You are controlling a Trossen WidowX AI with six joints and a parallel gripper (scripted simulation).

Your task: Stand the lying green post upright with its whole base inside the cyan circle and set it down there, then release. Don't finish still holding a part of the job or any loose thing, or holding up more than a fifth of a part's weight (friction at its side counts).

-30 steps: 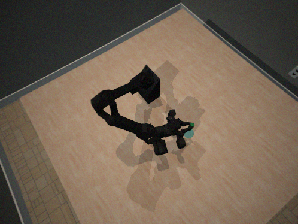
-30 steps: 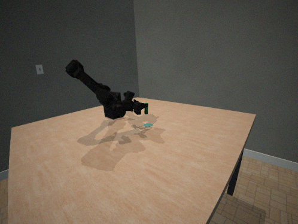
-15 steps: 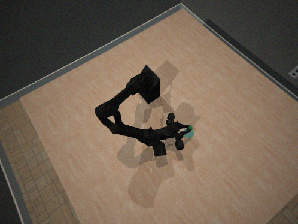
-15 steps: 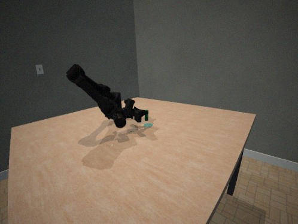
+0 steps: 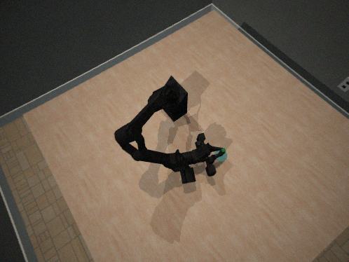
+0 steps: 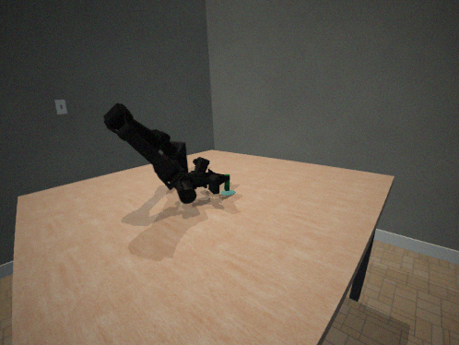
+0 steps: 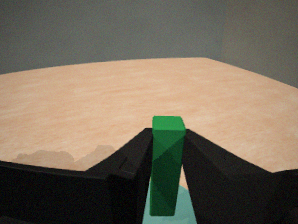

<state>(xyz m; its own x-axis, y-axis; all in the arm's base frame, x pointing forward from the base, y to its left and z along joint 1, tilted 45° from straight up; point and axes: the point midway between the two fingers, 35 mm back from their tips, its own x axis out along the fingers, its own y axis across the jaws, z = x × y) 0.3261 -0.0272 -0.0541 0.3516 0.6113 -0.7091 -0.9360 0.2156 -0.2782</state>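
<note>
The cyan circle is 1 cm ahead of my hand, 3 cm to the left of it and 7 cm below it. From my hand the other things lie so: green post: 1 cm ahead, 3 cm to the left, 2 cm below.
</note>
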